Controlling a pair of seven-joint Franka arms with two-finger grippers.
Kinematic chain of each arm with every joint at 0, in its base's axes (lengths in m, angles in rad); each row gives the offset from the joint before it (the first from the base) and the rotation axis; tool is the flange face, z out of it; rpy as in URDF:
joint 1: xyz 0 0 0.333 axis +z
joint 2: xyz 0 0 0 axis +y
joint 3: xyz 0 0 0.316 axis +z
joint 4: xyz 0.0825 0 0 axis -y
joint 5: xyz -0.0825 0 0.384 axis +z
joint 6: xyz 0 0 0 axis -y
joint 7: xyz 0.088 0 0 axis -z
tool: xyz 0 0 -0.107 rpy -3.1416 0 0
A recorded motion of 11 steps. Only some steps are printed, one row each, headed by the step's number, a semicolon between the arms.
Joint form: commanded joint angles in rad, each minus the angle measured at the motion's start. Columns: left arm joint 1, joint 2, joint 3, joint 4, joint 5, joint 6, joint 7; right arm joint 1, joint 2, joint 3, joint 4, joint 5, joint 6, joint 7.
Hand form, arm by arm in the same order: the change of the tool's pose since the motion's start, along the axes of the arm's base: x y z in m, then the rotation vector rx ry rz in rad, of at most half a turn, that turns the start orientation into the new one. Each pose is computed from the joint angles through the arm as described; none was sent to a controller.
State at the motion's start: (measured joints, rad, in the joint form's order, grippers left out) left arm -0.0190 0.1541 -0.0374 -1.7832 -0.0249 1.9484 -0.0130; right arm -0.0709 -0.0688 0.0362 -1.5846 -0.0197 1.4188 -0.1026
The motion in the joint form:
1: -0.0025 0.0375 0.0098 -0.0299 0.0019 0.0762 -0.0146; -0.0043 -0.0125 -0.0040 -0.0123 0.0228 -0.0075 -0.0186
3: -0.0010 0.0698 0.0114 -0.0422 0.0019 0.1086 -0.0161; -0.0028 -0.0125 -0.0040 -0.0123 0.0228 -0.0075 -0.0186
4: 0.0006 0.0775 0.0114 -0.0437 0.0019 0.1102 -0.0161; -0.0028 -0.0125 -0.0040 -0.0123 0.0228 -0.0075 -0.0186
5: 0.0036 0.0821 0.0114 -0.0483 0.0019 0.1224 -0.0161; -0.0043 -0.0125 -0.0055 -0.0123 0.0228 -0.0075 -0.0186
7: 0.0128 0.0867 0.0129 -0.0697 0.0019 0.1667 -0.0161; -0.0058 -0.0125 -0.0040 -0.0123 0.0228 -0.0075 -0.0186
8: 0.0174 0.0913 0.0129 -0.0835 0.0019 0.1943 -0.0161; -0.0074 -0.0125 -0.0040 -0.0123 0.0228 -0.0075 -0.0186
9: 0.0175 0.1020 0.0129 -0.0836 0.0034 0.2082 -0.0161; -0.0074 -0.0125 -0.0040 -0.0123 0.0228 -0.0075 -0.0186
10: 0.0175 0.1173 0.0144 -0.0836 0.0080 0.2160 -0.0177; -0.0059 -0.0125 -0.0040 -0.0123 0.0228 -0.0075 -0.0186
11: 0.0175 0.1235 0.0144 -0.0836 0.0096 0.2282 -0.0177; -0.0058 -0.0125 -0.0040 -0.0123 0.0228 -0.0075 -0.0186
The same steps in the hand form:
1: 0.0074 0.0042 -0.0303 0.0023 -0.0085 0.0229; -0.0049 -0.0013 0.0002 0.0248 0.0065 0.0114
3: 0.0114 0.0061 -0.0531 0.0028 0.0038 0.0283; -0.0049 -0.0006 0.0002 0.0248 0.0066 0.0129
4: 0.0118 0.0071 -0.0584 0.0031 0.0114 0.0299; -0.0049 -0.0006 0.0002 0.0248 0.0066 0.0129
5: 0.0126 0.0089 -0.0624 0.0029 0.0084 0.0332; -0.0050 -0.0021 0.0002 0.0249 0.0065 0.0099
7: 0.0131 0.0156 -0.0712 0.0026 -0.0099 0.0449; -0.0050 -0.0021 0.0002 0.0248 0.0065 0.0099
8: 0.0132 0.0185 -0.0779 0.0024 -0.0191 0.0501; -0.0050 -0.0029 0.0002 0.0248 0.0065 0.0083
9: 0.0152 0.0186 -0.0834 0.0034 -0.0222 0.0498; -0.0050 -0.0029 0.0002 0.0248 0.0065 0.0083
10: 0.0167 0.0197 -0.0922 0.0078 -0.0149 0.0505; -0.0050 -0.0021 0.0002 0.0248 0.0065 0.0098
11: 0.0182 0.0198 -0.0949 0.0088 -0.0210 0.0499; -0.0050 -0.0021 0.0002 0.0248 0.0065 0.0099

